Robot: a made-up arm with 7 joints.
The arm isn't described. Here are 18 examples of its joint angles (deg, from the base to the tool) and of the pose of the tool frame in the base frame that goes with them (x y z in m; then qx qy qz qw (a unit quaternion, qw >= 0)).
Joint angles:
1: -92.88 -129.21 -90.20 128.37 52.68 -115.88 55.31
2: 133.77 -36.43 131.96 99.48 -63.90 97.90 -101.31
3: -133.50 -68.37 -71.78 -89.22 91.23 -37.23 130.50
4: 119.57 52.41 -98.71 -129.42 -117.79 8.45 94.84
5: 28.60 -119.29 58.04 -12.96 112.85 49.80 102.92
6: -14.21 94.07 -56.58 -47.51 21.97 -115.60 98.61
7: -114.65 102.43 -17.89 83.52 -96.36 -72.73 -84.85
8: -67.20 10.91 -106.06 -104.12 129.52 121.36 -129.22
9: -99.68 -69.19 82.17 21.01 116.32 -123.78 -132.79
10: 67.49 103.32 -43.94 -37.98 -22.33 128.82 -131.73
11: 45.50 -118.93 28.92 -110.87 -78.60 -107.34 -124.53
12: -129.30 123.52 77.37 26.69 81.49 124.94 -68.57
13: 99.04 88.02 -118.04 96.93 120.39 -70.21 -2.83
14: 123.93 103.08 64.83 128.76 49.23 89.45 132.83
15: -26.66 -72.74 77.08 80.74 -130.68 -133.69 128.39
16: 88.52 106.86 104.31 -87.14 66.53 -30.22 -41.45
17: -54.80 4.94 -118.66 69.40 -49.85 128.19 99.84
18: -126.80 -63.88 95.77 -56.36 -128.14 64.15 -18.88
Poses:
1: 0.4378 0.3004 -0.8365 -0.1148 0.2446 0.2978 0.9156
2: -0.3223 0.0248 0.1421 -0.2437 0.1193 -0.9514 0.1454
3: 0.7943 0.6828 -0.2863 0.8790 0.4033 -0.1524 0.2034
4: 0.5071 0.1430 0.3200 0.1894 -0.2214 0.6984 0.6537
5: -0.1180 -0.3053 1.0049 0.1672 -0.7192 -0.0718 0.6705
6: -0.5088 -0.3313 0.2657 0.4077 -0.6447 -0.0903 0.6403
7: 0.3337 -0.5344 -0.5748 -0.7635 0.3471 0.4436 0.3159
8: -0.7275 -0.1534 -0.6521 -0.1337 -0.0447 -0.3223 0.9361
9: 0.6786 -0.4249 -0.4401 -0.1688 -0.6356 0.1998 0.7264
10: -0.5295 -0.7238 0.9397 0.0058 0.6716 0.6913 0.2666
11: -0.2514 -0.6655 0.6997 0.1656 -0.5981 -0.6877 0.3767
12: 0.5693 0.5214 -0.6759 0.2103 -0.5009 -0.1502 0.8260
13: 0.2121 -0.8654 0.3978 -0.8647 0.0844 -0.1451 0.4734
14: 1.1209 0.6122 0.5240 -0.7173 -0.4201 0.5332 0.1569
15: -0.7724 -0.3378 -0.6791 0.1769 0.0870 0.9718 0.1294
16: 0.5092 0.3282 0.6441 0.2176 -0.8310 -0.3131 0.4052
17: -0.7453 0.5899 0.0797 0.4127 0.7072 -0.2069 0.5355
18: 0.4790 0.1256 0.0464 0.3878 -0.5688 0.2328 0.6870
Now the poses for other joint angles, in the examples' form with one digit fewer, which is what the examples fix.
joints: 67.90 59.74 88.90 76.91 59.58 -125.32 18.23
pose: 0.076 0.726 0.469 -0.280 -0.563 0.358 0.690
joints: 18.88 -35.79 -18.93 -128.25 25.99 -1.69 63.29
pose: -0.996 0.508 0.665 0.568 -0.387 0.264 0.676
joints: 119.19 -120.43 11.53 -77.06 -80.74 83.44 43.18
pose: 0.112 0.119 1.012 -0.112 0.903 -0.354 0.217
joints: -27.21 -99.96 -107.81 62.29 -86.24 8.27 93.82
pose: -0.751 0.293 -0.224 -0.435 0.724 -0.423 0.329
